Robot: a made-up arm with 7 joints. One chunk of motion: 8 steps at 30 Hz.
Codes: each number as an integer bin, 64 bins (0 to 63) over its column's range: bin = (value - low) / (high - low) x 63, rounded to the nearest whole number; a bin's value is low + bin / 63 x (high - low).
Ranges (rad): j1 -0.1..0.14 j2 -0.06..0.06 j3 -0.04..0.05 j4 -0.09..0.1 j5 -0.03..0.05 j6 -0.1..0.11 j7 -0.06..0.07
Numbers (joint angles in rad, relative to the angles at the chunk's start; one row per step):
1: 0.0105 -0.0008 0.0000 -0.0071 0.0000 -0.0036 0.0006
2: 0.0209 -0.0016 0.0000 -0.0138 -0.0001 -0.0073 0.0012
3: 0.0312 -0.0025 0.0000 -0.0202 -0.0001 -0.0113 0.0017
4: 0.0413 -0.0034 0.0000 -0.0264 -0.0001 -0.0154 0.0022
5: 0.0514 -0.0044 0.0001 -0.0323 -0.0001 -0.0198 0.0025
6: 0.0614 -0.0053 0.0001 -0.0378 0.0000 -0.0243 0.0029
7: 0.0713 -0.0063 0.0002 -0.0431 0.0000 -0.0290 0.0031
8: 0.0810 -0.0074 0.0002 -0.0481 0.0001 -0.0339 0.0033
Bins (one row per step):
1: 29 31 28 27 24 29 29
2: 32 31 28 25 24 28 30
3: 34 30 28 23 24 27 30
4: 37 30 28 21 24 25 30
5: 40 29 28 19 24 24 30
6: 42 29 28 17 24 23 30
7: 45 28 28 16 24 21 31
8: 48 28 28 14 24 20 31

